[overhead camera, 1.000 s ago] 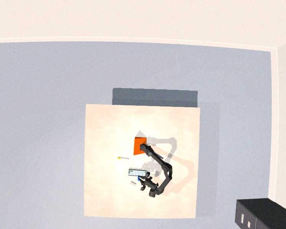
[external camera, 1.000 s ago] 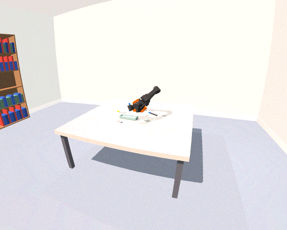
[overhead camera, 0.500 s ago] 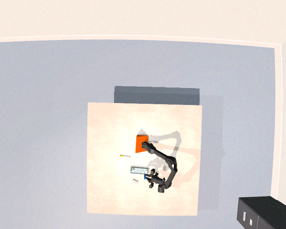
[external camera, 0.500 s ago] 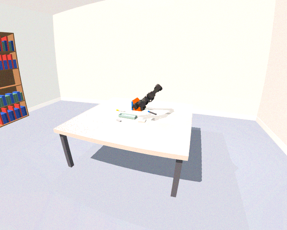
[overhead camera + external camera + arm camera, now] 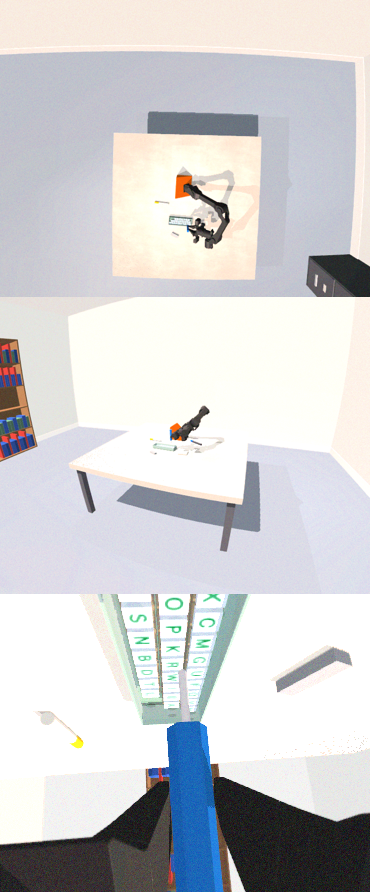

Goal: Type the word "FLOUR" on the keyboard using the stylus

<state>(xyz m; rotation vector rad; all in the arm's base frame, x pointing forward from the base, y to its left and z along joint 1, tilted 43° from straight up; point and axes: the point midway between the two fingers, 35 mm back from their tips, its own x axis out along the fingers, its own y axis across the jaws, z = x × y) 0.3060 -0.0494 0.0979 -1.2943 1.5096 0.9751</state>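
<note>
Now: the grey piece 12 cm to the right of my gripper tip, 12 cm ahead of it and 10 cm below it. Round my gripper tip: dark pen 21 cm behind, 15 cm to the left, 10 cm below; blue stylus 1 cm below; yellow-tipped white pen 23 cm to the right, 18 cm behind, 10 cm below.
</note>
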